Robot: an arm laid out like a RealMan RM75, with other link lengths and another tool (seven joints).
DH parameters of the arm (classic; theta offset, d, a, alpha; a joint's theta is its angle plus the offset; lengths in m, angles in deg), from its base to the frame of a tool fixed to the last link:
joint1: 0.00 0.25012 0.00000 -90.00
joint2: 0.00 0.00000 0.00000 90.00
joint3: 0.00 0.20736 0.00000 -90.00
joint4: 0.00 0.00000 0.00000 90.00
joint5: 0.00 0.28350 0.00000 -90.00
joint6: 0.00 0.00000 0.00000 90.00
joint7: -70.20 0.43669 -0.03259 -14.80
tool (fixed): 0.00 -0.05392 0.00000 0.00
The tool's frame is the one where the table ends.
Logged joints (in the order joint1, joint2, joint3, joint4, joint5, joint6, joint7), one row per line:
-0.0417, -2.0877, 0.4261, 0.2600, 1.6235, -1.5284, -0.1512
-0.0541, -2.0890, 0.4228, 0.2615, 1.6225, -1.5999, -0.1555
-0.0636, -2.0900, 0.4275, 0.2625, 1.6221, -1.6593, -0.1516
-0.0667, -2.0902, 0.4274, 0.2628, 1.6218, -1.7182, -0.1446
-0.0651, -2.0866, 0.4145, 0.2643, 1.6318, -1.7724, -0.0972
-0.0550, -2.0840, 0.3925, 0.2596, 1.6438, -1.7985, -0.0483
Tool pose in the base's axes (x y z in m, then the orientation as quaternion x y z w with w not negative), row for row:
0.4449, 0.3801, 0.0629, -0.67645, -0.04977, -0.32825, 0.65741
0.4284, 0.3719, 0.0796, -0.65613, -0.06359, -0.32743, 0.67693
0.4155, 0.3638, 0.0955, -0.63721, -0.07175, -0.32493, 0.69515
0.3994, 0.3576, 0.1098, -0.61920, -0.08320, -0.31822, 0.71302
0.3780, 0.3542, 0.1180, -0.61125, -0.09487, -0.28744, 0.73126
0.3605, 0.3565, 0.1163, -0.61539, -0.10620, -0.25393, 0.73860
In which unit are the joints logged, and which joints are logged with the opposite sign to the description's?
The joints are logged in radians. Opposite sign: joint2, joint5.
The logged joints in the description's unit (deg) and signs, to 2 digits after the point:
-2.39, 119.62, 24.41, 14.90, -93.02, -87.57, -8.66
-3.10, 119.69, 24.22, 14.98, -92.96, -91.67, -8.91
-3.64, 119.75, 24.49, 15.04, -92.94, -95.07, -8.69
-3.82, 119.76, 24.49, 15.06, -92.92, -98.45, -8.28
-3.73, 119.55, 23.75, 15.14, -93.50, -101.55, -5.57
-3.15, 119.40, 22.49, 14.87, -94.18, -103.05, -2.77

